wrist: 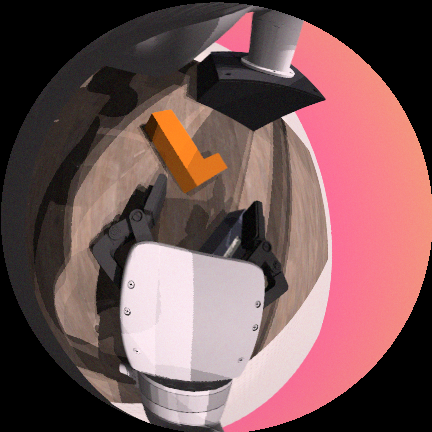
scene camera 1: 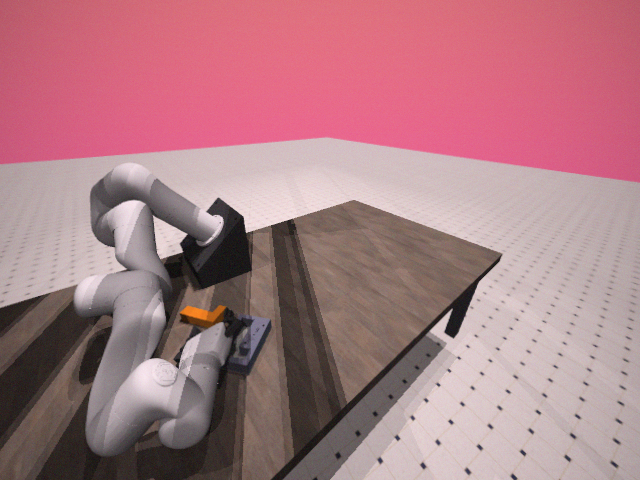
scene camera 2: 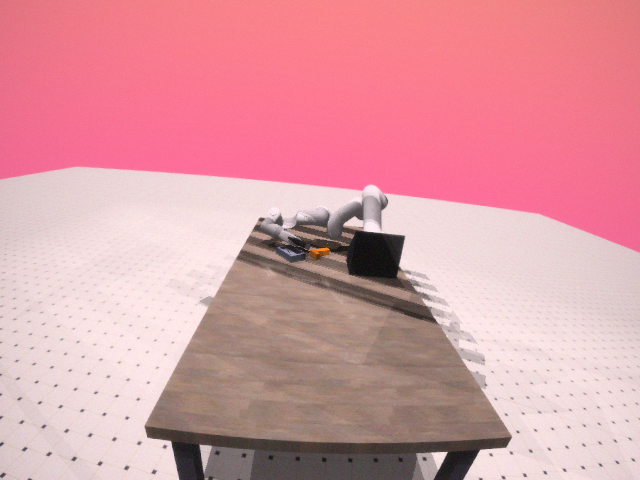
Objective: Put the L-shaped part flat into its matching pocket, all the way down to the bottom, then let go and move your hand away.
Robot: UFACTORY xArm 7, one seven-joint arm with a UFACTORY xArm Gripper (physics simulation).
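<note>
The orange L-shaped part lies flat on the table, beside the pocket block. The blue-grey block with the pocket stands next to it; in the wrist view it is mostly hidden behind the right finger and the gripper's housing, and its pocket cannot be made out well. My gripper is open with nothing between its fingers. It is low, over the side of the block near the part. In the wrist view the part lies just beyond the fingertips.
The black wedge-shaped arm base stands on the wooden table, beyond the orange part in the wrist view. The arm's white links hang over the table at the left in scene camera 1.
</note>
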